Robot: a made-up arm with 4 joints.
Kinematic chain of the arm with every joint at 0, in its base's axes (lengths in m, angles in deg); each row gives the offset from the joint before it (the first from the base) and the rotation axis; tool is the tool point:
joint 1: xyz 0 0 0.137 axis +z
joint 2: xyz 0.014 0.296 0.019 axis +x
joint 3: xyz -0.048 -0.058 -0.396 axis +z
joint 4: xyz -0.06 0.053 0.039 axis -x
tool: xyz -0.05 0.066 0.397
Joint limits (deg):
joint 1: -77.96..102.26
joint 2: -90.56..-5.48
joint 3: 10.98..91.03
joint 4: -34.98..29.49
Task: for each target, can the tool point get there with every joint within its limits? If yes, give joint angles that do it. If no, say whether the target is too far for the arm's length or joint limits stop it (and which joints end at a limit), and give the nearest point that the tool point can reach.
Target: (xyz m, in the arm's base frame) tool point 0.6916 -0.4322 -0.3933
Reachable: no: joint limits stop it (at a limit: joint 1, joint 3, joint 4) | nearest point 0.3508 0.2796 -0.0435 | short by 0.863 m
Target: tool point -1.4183 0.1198 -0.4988
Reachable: no: too far | nearest point -0.5237 0.0442 0.0341 | short by 1.044 m
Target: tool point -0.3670 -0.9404 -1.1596
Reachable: no: too far | nearest point -0.2898 -0.2679 -0.0653 | short by 1.287 m
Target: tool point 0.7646 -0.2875 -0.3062
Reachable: no: joint limits stop it (at a limit: joint 1, joint 3, joint 4) | nearest point 0.3904 0.2880 -0.0161 | short by 0.745 m
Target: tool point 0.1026 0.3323 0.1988
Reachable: yes | joints -47.41 -15.54 23.07 -2.44
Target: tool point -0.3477 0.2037 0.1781
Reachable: yes | joints 13.38 -47.17 58.20 17.35
